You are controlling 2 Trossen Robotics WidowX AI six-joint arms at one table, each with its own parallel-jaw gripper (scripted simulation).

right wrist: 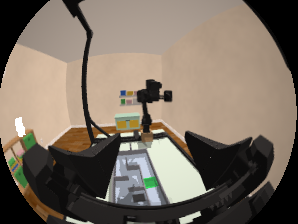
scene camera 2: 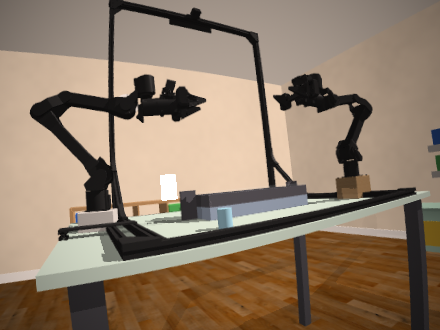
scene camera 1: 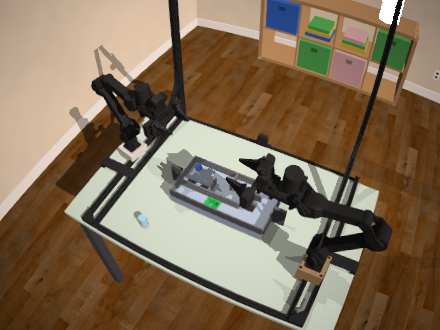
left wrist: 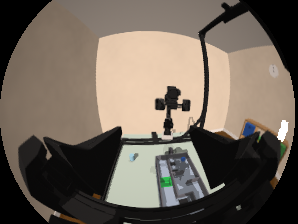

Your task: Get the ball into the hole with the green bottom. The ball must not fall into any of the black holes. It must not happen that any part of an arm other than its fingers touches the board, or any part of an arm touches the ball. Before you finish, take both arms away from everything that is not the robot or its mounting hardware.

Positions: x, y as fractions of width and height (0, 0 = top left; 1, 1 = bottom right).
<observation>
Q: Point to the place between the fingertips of my left gripper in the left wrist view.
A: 0.53, 0.58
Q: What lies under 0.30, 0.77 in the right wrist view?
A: My right gripper.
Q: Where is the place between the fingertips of my left gripper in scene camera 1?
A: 0.53, 0.51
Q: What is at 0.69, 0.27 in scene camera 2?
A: My left gripper.
</observation>
